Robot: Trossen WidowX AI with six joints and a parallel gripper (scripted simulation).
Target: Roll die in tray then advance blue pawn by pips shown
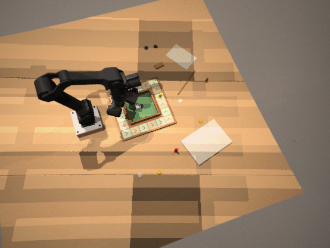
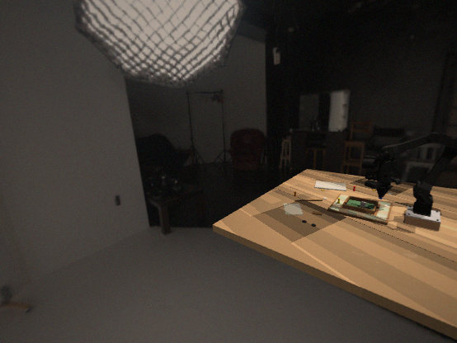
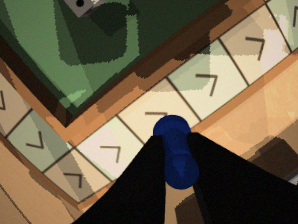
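The die lies 8 cm ahead of my gripper tip and 7 cm below it. Round my gripper tip: blue pawn (1 cm above); then green tray (9 cm ahead, 8 cm below); then yellow pawn (20 cm ahead, 6 cm below, 3 cm to the left).
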